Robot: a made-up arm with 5 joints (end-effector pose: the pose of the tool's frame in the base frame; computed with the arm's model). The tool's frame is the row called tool.
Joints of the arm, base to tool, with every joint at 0 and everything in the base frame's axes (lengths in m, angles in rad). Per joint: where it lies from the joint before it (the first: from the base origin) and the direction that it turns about. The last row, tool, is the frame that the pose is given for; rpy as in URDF.
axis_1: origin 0.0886 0.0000 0.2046 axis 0 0 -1
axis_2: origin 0.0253 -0.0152 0.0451 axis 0 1 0
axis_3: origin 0.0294 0.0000 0.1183 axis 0 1 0
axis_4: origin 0.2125 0.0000 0.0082 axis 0 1 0
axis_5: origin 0.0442 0.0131 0.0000 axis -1 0 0
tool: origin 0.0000 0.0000 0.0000 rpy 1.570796 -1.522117 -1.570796
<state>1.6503 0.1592 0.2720 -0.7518 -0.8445</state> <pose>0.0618 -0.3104 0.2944 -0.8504 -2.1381 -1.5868</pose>
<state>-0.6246 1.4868 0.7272 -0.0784 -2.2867</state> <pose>0.0907 -0.0011 0.0180 -0.6356 0.0579 -1.6602</pose>
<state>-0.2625 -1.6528 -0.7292 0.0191 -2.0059</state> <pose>-0.1873 -0.0763 0.4407 -2.3122 1.0112 -0.8240</pose>
Working (the frame after each row of the table, in the pose's form):
after axis_1: 0.0886 0.0000 0.2046 0.0000 0.0000 0.2625
after axis_2: 0.1170 -0.0081 0.2497 0.2168 -1.6423 0.1997
after axis_3: 0.0008 -0.0393 0.2693 0.3122 -2.3651 0.1246
after axis_4: -0.1535 -0.0808 0.4097 0.3097 -2.3462 0.1271
after axis_5: -0.1873 -0.0763 0.4407 1.1301 -1.3341 2.3643

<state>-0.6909 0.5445 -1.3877 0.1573 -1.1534</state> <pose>0.3066 0.1775 0.5278 1.8427 -1.3276 -0.2720</pose>
Working (the frame after each row of the table, in the pose's form):
after axis_1: 0.0886 0.0000 0.2046 0.0000 0.0000 0.6909
after axis_2: 0.1178 0.0044 0.2497 -0.1880 0.5225 0.6735
after axis_3: 0.1844 0.0595 0.3357 0.2910 -0.8086 0.6488
after axis_4: 0.2886 0.1456 0.4998 0.2368 -0.6580 0.6632
after axis_5: 0.3066 0.1775 0.5278 1.2986 -0.2050 0.9872

